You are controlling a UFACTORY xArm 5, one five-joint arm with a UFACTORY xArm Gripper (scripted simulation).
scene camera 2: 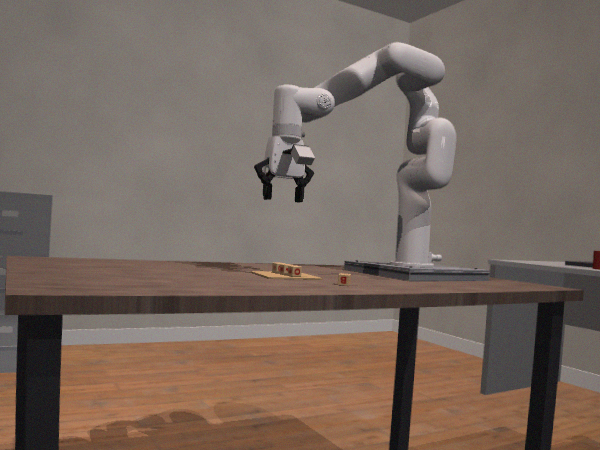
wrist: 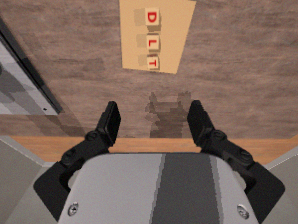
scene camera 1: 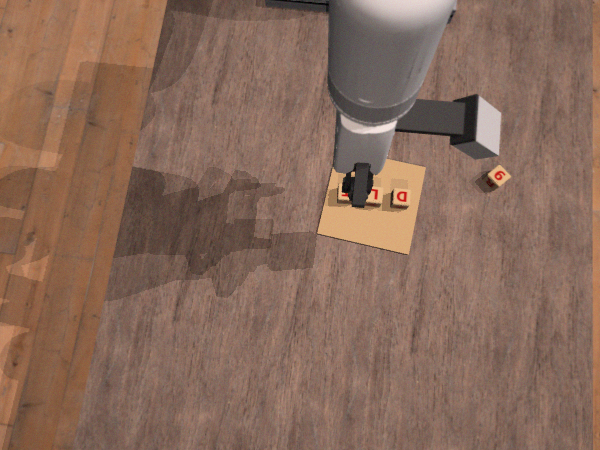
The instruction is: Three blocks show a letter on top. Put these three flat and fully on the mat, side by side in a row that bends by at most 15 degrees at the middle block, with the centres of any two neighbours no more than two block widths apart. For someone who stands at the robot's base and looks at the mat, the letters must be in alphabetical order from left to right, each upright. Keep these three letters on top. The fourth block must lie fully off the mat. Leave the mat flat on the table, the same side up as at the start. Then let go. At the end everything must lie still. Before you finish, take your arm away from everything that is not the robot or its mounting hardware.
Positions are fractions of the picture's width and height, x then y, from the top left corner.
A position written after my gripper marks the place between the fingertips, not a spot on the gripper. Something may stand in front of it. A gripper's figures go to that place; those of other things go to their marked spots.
Labels:
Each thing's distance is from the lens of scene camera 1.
my gripper (scene camera 1: 0.60, 0.34): 56 cm
tan mat (scene camera 1: 0.65, 0.51): 73 cm

